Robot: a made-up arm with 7 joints. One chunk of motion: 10 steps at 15 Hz.
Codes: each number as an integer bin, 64 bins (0 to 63) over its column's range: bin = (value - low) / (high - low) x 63, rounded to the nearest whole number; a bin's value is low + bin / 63 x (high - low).
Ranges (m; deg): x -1.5..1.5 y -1.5..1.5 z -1.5..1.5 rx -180..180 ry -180..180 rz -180..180
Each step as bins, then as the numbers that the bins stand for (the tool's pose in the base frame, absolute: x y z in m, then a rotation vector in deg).
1 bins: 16 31 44 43 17 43
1 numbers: -0.7381 -0.0238 0.5952 65.71 -82.86 65.71
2 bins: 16 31 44 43 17 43
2 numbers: -0.7381 -0.0238 0.5952 65.71 -82.86 65.71
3 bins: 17 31 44 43 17 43
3 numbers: -0.6905 -0.0238 0.5952 65.71 -82.86 65.71
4 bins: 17 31 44 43 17 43
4 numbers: -0.6905 -0.0238 0.5952 65.71 -82.86 65.71
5 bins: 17 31 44 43 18 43
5 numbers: -0.6905 -0.0238 0.5952 65.71 -77.14 65.71
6 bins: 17 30 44 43 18 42
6 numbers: -0.6905 -0.0714 0.5952 65.71 -77.14 60.00
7 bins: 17 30 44 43 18 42
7 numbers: -0.6905 -0.0714 0.5952 65.71 -77.14 60.00
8 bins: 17 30 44 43 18 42
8 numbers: -0.6905 -0.0714 0.5952 65.71 -77.14 60.00
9 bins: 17 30 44 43 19 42
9 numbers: -0.6905 -0.0714 0.5952 65.71 -71.43 60.00
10 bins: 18 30 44 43 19 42
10 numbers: -0.6429 -0.0714 0.5952 65.71 -71.43 60.00
